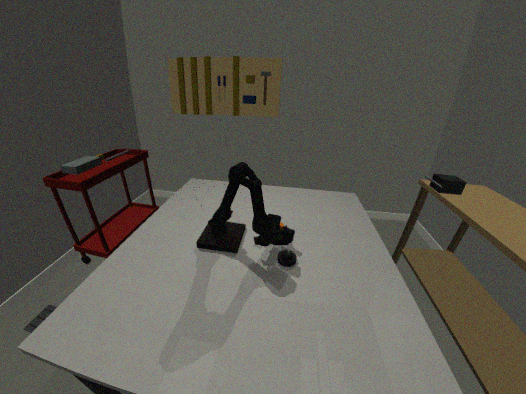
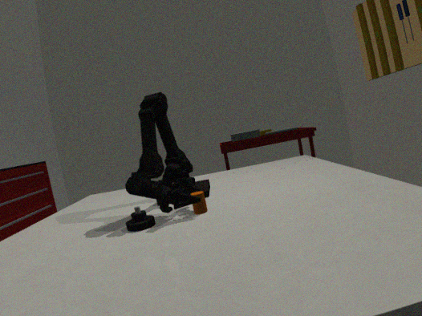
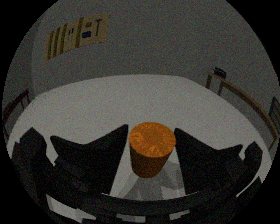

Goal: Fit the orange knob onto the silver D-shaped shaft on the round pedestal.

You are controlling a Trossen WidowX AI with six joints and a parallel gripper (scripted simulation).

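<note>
Right now the orange knob is 20 mm to the right of my gripper tip and 10 mm behind it. Also, from my gripper tip: black round pedestal (200 mm to the right, 20 mm below).
</note>
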